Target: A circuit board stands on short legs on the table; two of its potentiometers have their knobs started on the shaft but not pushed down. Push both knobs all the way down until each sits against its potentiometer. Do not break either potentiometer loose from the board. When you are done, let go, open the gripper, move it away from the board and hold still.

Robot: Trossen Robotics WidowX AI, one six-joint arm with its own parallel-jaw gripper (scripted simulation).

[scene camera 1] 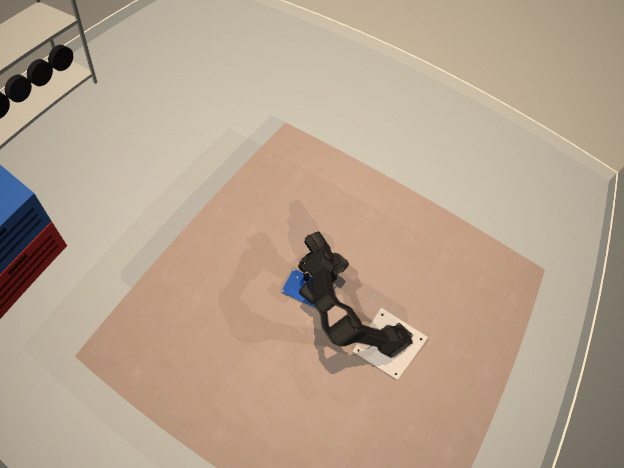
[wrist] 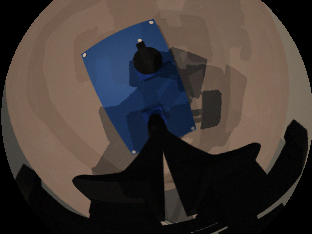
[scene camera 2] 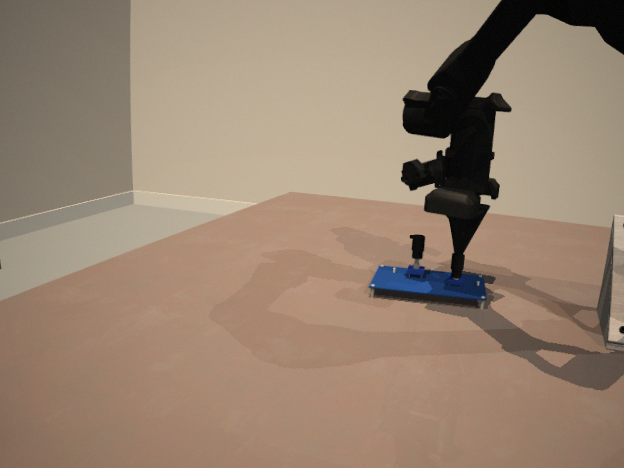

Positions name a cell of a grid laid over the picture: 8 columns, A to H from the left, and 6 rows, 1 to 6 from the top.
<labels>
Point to a black knob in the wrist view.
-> D2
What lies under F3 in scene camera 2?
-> My gripper.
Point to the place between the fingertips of my gripper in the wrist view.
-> At E4
</labels>
